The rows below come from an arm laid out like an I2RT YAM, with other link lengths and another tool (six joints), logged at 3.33 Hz.
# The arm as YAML. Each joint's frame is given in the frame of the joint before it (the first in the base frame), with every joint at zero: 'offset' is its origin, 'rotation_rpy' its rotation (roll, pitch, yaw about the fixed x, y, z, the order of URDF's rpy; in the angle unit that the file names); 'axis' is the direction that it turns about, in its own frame. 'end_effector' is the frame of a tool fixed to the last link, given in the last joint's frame.
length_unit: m
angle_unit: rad
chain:
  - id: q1
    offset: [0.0, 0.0, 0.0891]
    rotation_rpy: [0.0, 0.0, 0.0]
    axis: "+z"
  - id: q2
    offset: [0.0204, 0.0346, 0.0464]
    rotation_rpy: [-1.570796, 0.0, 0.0]
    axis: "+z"
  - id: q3
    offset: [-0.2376, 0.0, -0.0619]
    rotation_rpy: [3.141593, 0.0, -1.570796]
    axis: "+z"
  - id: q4
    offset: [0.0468, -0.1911, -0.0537]
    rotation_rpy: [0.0, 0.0, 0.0]
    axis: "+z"
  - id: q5
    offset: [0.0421, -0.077, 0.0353]
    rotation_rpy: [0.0, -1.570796, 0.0]
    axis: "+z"
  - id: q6
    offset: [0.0, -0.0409, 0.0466]
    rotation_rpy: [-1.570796, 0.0, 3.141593]
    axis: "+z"
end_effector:
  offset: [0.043, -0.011, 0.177]
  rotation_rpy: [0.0, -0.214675, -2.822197]
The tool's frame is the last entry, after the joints.
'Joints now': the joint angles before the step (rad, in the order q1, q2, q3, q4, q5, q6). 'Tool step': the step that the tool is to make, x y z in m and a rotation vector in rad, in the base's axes. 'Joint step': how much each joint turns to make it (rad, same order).
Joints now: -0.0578 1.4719 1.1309 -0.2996 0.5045 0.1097
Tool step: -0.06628 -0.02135 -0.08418 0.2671 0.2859 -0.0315
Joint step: -0.2510 0.0683 -0.0003 -0.2607 -0.3005 -0.0103
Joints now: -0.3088 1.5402 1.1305 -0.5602 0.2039 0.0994
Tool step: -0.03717 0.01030 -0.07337 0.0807 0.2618 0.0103
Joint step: -0.0072 0.1930 -0.0001 -0.0774 -0.0046 -0.0176
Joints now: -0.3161 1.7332 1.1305 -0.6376 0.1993 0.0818
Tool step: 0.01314 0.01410 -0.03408 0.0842 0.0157 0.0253
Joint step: -0.0004 0.1351 0.0000 0.0942 -0.0794 -0.0015
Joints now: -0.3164 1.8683 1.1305 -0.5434 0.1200 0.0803
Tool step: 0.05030 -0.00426 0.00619 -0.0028 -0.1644 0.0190
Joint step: 0.0004 0.0408 0.0001 0.1979 -0.0519 0.0000
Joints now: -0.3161 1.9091 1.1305 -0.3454 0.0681 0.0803
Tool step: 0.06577 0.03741 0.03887 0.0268 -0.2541 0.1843
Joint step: 0.0530 0.0000 0.0004 0.2354 -0.1530 -0.0584
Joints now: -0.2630 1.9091 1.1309 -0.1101 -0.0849 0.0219
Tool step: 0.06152 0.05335 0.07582 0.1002 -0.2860 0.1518
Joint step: 0.0621 0.0000 0.0699 0.1960 -0.1770 0.0576
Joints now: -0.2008 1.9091 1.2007 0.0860 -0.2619 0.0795
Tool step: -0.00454 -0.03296 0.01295 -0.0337 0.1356 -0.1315
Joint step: -0.0138 -0.0069 0.2311 -0.3585 0.1297 0.0275
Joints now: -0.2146 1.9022 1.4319 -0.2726 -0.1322 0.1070
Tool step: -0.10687 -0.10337 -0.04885 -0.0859 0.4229 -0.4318
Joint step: -0.1194 0.0009 0.1164 -0.5078 0.3426 0.1361
